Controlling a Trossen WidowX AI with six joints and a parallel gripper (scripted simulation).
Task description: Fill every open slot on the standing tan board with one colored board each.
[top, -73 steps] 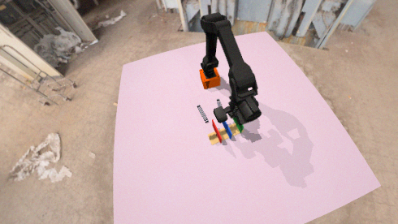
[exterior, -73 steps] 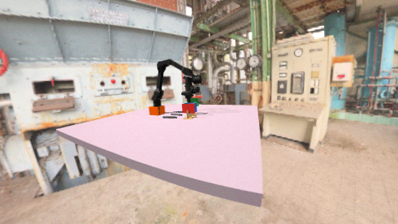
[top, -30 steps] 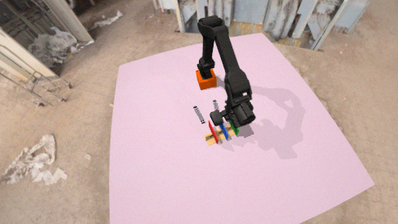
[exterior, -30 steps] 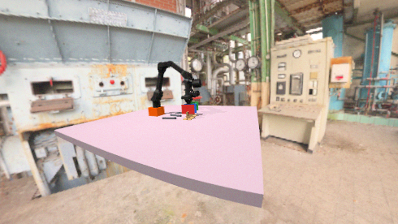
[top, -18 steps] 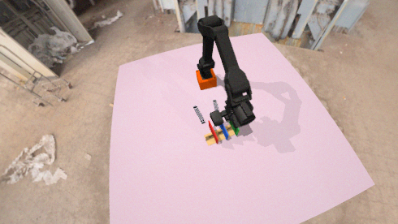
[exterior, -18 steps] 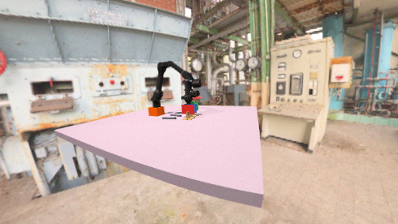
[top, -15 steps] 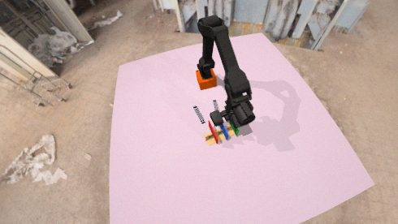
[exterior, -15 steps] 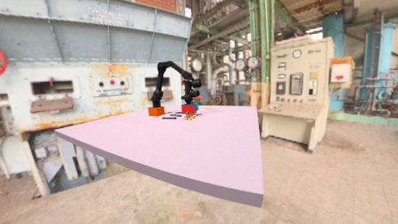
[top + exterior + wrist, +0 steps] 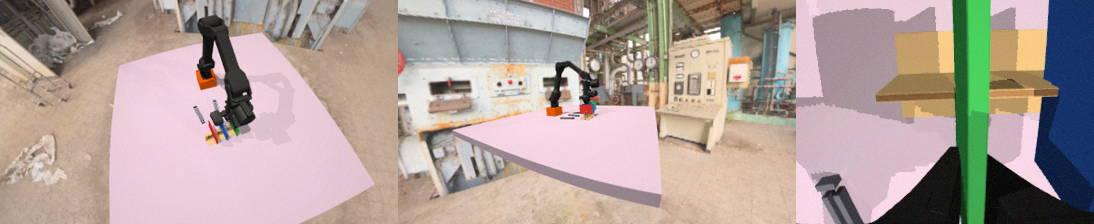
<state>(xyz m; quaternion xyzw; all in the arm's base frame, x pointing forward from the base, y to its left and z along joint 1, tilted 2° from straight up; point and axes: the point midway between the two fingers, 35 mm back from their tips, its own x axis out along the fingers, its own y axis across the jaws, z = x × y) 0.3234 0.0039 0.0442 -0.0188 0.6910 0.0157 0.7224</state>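
The green board lies 30 mm ahead of my gripper tip. The rest, counted from my gripper tip: blue board 30 mm ahead, 50 mm to the right, 10 mm below; then tan board 30 mm ahead, 50 mm to the right, 50 mm below; then red board 30 mm ahead, 100 mm to the right, 10 mm below.
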